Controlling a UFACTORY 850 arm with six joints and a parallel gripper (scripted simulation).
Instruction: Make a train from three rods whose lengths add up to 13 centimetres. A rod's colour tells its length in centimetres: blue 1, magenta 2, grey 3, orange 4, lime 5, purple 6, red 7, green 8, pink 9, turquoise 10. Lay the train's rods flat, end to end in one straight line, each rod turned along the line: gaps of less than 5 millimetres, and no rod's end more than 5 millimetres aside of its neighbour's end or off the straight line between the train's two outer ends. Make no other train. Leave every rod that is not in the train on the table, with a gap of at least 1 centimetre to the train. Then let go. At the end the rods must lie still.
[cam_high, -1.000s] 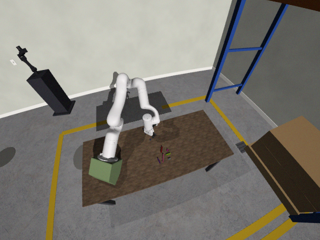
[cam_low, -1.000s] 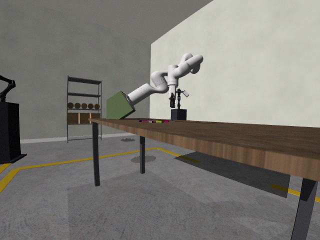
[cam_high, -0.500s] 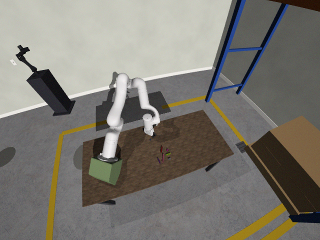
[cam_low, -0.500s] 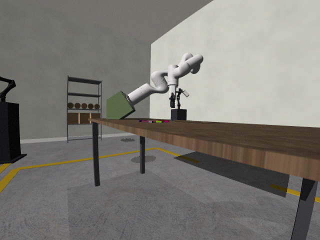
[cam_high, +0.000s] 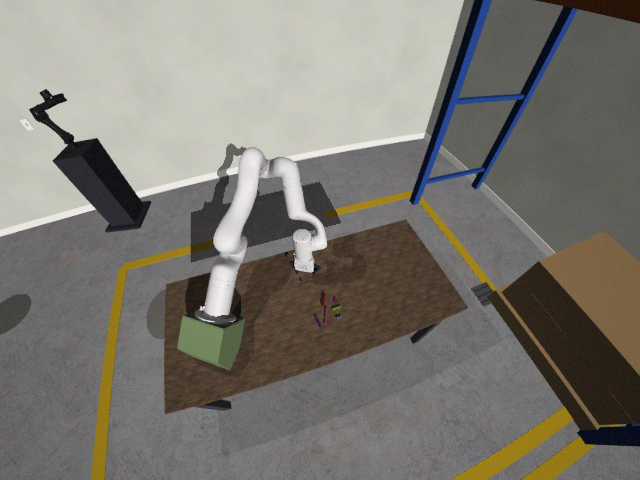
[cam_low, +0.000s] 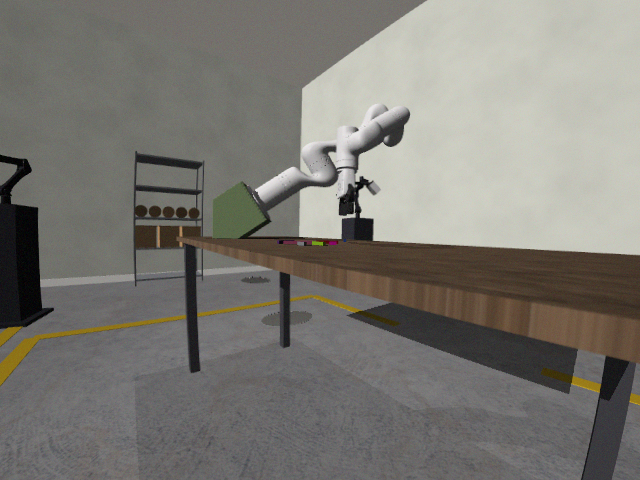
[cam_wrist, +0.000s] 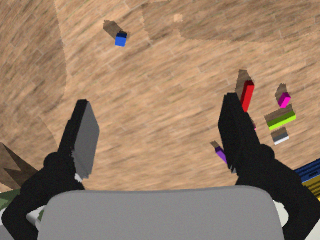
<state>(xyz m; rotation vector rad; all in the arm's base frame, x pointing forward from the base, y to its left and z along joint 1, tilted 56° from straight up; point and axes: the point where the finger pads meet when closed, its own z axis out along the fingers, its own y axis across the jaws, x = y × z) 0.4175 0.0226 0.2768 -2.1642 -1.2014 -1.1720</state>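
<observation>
The lime rod lies 140 mm ahead of my hand, 180 mm to the right of it and 110 mm below it. Round my hand: blue rod (30 mm behind, 20 mm to the left, 110 mm below); magenta rod (140 mm ahead, 140 mm to the right, 110 mm below); red rod (80 mm ahead, 120 mm to the right, 110 mm below).
</observation>
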